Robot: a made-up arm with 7 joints.
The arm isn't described. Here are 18 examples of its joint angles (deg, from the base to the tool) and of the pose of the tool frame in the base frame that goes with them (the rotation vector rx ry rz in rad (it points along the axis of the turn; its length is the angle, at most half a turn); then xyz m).
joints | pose
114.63 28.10 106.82 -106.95 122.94 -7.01 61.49 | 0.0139 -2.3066 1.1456 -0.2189 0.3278 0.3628
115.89 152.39 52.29 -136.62 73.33 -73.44 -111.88 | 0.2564 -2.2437 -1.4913 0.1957 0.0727 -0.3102
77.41 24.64 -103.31 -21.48 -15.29 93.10 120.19 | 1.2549 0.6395 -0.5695 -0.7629 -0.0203 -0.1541
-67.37 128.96 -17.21 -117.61 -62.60 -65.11 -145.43 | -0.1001 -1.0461 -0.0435 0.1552 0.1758 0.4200
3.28 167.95 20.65 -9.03 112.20 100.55 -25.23 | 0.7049 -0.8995 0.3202 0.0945 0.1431 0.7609
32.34 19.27 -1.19 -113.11 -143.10 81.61 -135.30 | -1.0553 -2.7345 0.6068 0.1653 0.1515 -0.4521
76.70 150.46 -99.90 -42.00 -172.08 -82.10 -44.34 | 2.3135 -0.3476 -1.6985 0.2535 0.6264 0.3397
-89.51 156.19 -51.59 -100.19 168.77 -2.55 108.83 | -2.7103 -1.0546 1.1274 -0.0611 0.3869 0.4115
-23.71 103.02 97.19 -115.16 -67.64 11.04 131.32 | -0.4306 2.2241 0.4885 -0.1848 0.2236 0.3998
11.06 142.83 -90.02 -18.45 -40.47 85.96 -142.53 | 1.3312 -1.9588 -1.0878 0.0609 0.5626 0.5365
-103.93 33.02 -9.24 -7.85 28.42 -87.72 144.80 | 2.8058 0.9976 0.5537 0.7249 0.0771 0.2764
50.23 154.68 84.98 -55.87 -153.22 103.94 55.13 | -1.1619 0.7052 -0.0798 0.5453 0.0832 0.4745
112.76 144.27 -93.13 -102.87 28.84 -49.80 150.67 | 1.2412 1.2552 1.8031 -0.1050 0.4852 0.2492
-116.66 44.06 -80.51 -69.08 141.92 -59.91 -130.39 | 1.5233 -2.2963 -0.4924 0.5819 -0.2099 0.3066
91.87 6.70 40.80 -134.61 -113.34 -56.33 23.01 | 0.2976 0.0801 -1.7850 -0.2469 0.2410 -0.1725
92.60 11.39 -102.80 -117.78 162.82 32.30 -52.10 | -2.1414 0.7707 2.0577 -0.2228 -0.4221 -0.0519
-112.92 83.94 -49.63 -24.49 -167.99 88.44 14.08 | -2.0350 -0.8361 -0.4246 0.3670 0.5027 0.4650
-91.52 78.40 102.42 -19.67 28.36 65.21 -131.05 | 0.9248 -2.0921 -0.3185 0.2981 0.6830 0.2280
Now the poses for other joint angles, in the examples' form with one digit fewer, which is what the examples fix.
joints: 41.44 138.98 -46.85 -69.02 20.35 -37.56 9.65
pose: 0.472 0.123 -1.478 0.221 0.647 0.098
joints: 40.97 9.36 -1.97 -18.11 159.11 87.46 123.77
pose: 0.468 -1.091 -1.112 -0.408 0.084 -0.659
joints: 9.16 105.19 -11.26 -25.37 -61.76 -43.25 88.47
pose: 0.889 -0.233 -0.375 0.141 0.749 0.146
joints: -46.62 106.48 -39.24 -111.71 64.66 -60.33 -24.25
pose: 0.258 -2.698 -1.298 0.408 0.275 0.140
